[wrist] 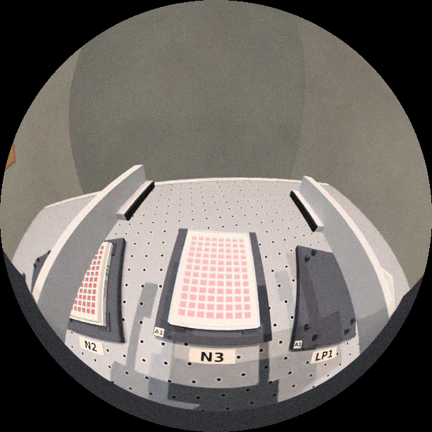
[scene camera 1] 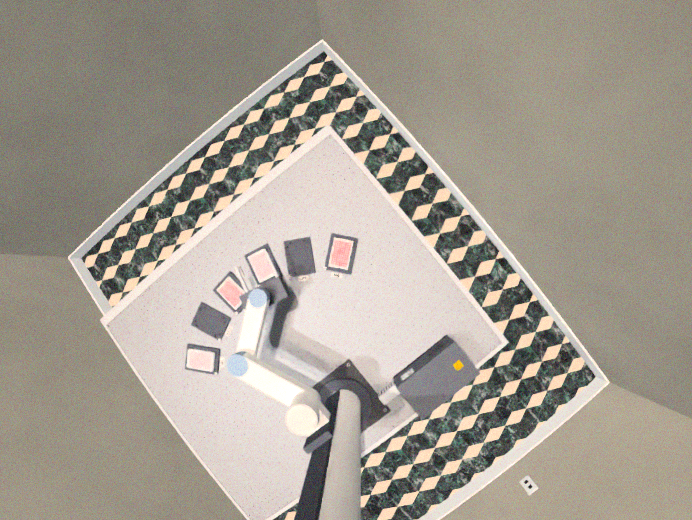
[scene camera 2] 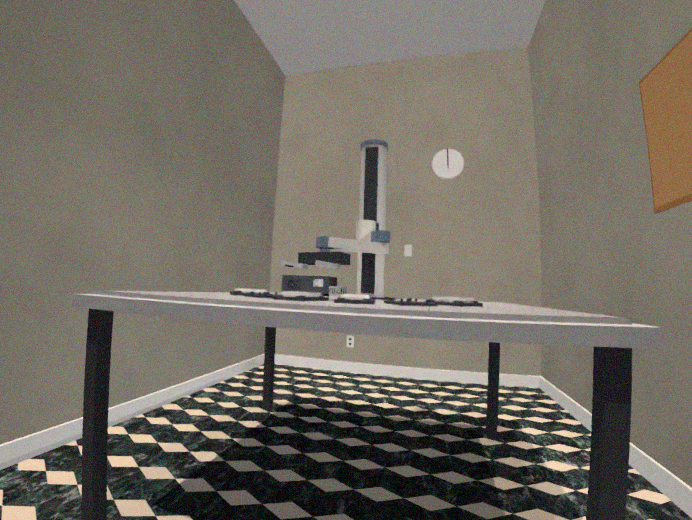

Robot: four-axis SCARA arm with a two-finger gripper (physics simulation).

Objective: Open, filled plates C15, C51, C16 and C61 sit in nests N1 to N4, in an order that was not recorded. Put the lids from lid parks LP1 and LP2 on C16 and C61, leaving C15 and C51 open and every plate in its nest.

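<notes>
My gripper is open and empty, raised above and inward of nest N3. The N3 plate sits in its nest with a clear lid on it, its wells pale pink. Lid park LP1, right of N3, is bare. The N2 plate is open, with redder wells; its side label is hard to read. In scene camera 1 the N4 plate looks open, the N1 plate looks pale and lidded, and the other park, LP2, is bare.
The nests and parks stand in an arc on the perforated table. The arm's column rises behind them. A dark grey controller box stands beside the arm base. Small name tags lie at the inner sides of the nests.
</notes>
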